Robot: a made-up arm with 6 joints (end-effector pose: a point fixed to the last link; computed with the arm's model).
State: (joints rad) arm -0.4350 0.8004 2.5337 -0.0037 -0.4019 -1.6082
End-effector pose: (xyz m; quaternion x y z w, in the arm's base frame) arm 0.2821 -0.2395 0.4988 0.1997 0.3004 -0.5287 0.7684
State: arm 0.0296 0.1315 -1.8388 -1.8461 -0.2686 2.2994
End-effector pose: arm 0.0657 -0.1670 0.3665 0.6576 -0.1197 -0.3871 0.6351
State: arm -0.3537 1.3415 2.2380 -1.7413 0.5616 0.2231
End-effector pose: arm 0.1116 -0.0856 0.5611 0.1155 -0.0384 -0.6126 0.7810
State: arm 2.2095 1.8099 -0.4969 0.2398 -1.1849 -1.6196
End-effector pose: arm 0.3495 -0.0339 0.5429 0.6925 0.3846 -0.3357 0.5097
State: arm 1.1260 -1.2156 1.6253 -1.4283 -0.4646 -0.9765
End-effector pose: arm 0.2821 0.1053 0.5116 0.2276 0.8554 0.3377 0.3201
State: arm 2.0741 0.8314 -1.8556 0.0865 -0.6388 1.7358
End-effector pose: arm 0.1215 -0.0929 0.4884 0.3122 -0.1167 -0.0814 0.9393
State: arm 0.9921 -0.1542 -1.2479 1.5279 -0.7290 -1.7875
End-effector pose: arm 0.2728 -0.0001 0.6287 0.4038 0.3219 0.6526 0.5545
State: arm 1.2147 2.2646 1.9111 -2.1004 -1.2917 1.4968
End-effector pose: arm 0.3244 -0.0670 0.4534 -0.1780 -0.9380 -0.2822 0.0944
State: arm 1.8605 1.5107 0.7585 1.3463 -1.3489 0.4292
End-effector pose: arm 0.3505 -0.0738 0.6582 -0.3747 -0.4634 0.7608 0.2568
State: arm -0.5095 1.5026 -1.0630 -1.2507 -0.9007 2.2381
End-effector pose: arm -0.0507 -0.2511 0.4194 0.2551 -0.5023 -0.2872 0.7747
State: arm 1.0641 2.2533 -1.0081 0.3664 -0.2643 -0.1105
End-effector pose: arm 0.1656 -0.1686 0.5675 -0.5051 -0.2680 0.5275 0.6284
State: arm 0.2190 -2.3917 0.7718 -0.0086 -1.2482 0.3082
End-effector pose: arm 0.1392 0.1073 0.6635 -0.6865 0.5117 0.5164 0.0130
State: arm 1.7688 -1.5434 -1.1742 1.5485 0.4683 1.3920
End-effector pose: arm 0.3293 -0.0841 0.5873 0.2334 -0.7127 0.6347 0.1864
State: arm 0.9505 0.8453 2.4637 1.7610 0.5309 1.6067
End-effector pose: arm 0.4332 0.0064 0.6478 -0.4455 0.3312 0.4686 0.6871
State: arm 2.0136 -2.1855 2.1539 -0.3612 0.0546 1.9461
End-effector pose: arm 0.1618 0.2366 0.4798 -0.8753 -0.0243 -0.4597 0.1482
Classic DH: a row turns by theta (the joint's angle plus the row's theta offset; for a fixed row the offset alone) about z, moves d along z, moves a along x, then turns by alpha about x. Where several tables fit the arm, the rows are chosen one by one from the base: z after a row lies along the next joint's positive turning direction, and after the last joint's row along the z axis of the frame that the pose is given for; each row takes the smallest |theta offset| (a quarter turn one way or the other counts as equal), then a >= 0, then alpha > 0; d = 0 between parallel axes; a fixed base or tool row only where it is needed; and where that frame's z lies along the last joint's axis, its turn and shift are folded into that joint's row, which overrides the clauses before.
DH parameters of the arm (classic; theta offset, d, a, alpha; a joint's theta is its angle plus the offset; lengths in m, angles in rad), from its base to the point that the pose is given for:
base (fixed): -1.2475 0.9954 0.0625 0.2686
joint 1: -0.3345 -0.489 0.0913 1.3165
joint 2: -0.9967 -0.0441 0.0572 -1.4258
joint 3: -1.3044 -0.0365 0.0422 2.6352
joint 4: 0.3025 0.0088 -0.005 -1.5708
joint 5: 0 -0.11 0.064 1.5708
joint 6: 0.5216 -0.0454 -0.0286 -2.774
tool (fixed): -1.1217 0.0682 0 0

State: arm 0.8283 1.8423 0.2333 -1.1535 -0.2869 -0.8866
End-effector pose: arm 0.3472 -0.0992 0.6829 0.1617 -0.0810 -0.7445 0.6427
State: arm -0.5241 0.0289 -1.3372 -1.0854 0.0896 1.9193
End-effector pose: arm -0.0117 -0.0715 0.3511 0.7698 -0.0775 -0.4126 0.4808
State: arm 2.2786 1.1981 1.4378 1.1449 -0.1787 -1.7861
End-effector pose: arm 0.2796 0.1743 0.6823 0.1416 -0.2119 -0.2030 0.9454
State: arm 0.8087 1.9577 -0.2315 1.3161 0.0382 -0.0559
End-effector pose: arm 0.1374 -0.1588 0.6367 -0.2219 0.0409 0.3660 0.9029
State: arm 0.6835 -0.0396 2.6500 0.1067 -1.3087 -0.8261
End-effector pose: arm 0.3858 0.0383 0.4379 -0.0539 0.7853 -0.2563 0.5610
